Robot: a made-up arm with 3 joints. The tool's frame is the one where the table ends. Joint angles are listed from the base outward.
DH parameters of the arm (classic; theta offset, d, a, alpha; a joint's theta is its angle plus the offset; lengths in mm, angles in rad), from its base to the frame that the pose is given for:
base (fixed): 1.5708 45.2 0 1.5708
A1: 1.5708 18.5 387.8 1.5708
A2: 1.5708 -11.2 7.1 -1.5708
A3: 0.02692 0 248.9 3.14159
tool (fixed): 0.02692 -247.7 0 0
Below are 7 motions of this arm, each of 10 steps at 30 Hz.
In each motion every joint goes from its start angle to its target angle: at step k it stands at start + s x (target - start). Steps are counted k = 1, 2, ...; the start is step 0. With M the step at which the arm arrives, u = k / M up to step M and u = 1 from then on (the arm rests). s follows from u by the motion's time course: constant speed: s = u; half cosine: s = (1 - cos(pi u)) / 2; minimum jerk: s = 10 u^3 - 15 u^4 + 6 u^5.
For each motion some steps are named. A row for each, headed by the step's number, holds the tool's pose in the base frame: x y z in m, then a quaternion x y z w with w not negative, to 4 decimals.
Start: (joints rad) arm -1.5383 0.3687 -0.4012
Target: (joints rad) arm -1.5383 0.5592 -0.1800
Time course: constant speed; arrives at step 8
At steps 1, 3, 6, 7, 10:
1: 0.1466 0.0690 -0.0260 -0.6443 0.2643 -0.0024 0.7176
3: 0.1351 0.0610 -0.0131 -0.6453 0.2624 -0.0388 0.7164
6: 0.1158 0.0504 0.0065 -0.6469 0.2595 -0.0932 0.7110
7: 0.1088 0.0473 0.0132 -0.6474 0.2585 -0.1112 0.7082
10: 0.1016 0.0444 0.0199 -0.6480 0.2576 -0.1291 0.7051

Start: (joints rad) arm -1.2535 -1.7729 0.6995
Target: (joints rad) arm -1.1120 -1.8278 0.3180
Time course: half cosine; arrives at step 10
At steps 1, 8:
1: 0.2218 0.5414 0.4092 -0.1351 -0.7167 0.2536 0.6355
8: 0.1991 0.5691 0.4318 -0.2040 -0.7156 0.3237 0.5845

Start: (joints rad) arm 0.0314 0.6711 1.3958
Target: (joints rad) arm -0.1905 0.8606 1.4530
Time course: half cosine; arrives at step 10
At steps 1, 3, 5, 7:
1: -0.1025 -0.2617 0.2058 -0.2038 0.2617 -0.6034 0.7252
3: -0.1120 -0.2553 0.2222 -0.2301 0.2607 -0.6086 0.7132
5: -0.1267 -0.2429 0.2489 -0.2719 0.2585 -0.6169 0.6918
7: -0.1407 -0.2279 0.2757 -0.3126 0.2555 -0.6251 0.6680

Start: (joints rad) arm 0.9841 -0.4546 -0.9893
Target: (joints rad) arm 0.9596 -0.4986 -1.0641
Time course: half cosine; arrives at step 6
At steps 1, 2, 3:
1: 0.2610 -0.0847 0.3346 0.3084 -0.3949 0.3156 0.8058
2: 0.2597 -0.0829 0.3370 0.3019 -0.3991 0.3199 0.8045
3: 0.2580 -0.0804 0.3401 0.2928 -0.4047 0.3259 0.8026

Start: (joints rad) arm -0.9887 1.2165 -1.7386
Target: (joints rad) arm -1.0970 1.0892 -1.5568
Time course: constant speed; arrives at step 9
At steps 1, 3, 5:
1: -0.2208 0.3966 0.0193 0.1175 0.6237 0.3708 0.6780
3: -0.2149 0.3828 0.0006 0.0864 0.6263 0.3584 0.6869
5: -0.2083 0.3683 -0.0170 0.0552 0.6278 0.3458 0.6951

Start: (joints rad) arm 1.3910 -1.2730 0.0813
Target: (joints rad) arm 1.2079 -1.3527 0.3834
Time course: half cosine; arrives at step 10
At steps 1, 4, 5, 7, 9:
1: 0.3296 -0.5567 0.1084 0.5333 -0.4346 -0.4074 0.6006
4: 0.3241 -0.5618 0.1188 0.5325 -0.4293 -0.4295 0.5896
5: 0.3212 -0.5636 0.1241 0.5323 -0.4271 -0.4398 0.5837
7: 0.3154 -0.5658 0.1345 0.5325 -0.4235 -0.4587 0.5716
9: 0.3118 -0.5664 0.1412 0.5329 -0.4216 -0.4698 0.5635

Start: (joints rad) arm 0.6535 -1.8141 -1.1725
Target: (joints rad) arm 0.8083 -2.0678 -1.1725
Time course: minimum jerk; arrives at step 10
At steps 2, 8, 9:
2: 0.2300 -0.1727 0.6171 -0.2491 -0.7338 0.1047 0.6233
8: 0.1870 -0.2798 0.6180 -0.2682 -0.7680 -0.0134 0.5815
9: 0.1844 -0.2857 0.6173 -0.2693 -0.7692 -0.0201 0.5791

